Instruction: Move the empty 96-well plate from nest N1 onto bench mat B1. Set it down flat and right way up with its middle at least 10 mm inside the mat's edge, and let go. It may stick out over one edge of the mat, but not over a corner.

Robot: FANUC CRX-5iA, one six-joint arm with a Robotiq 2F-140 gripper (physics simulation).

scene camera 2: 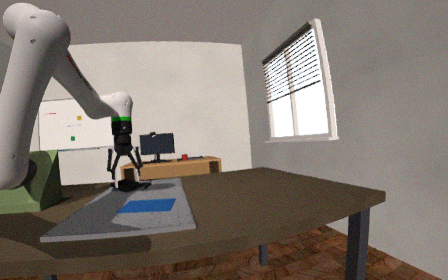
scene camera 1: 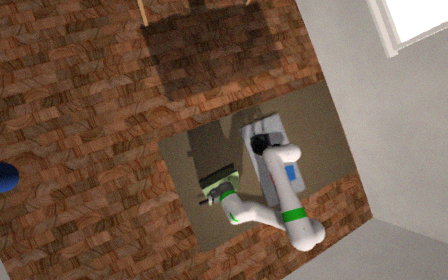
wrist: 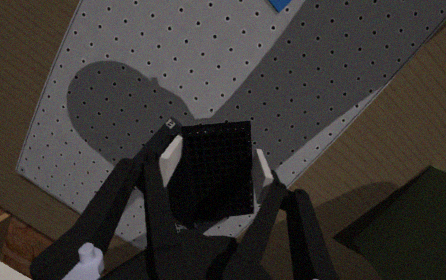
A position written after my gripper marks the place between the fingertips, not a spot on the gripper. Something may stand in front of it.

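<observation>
My gripper (scene camera 2: 127,185) in scene camera 2. Wrist view: my gripper (wrist: 218,152), black 96-well plate (wrist: 218,157), dark nest N1 (wrist: 177,190).
</observation>
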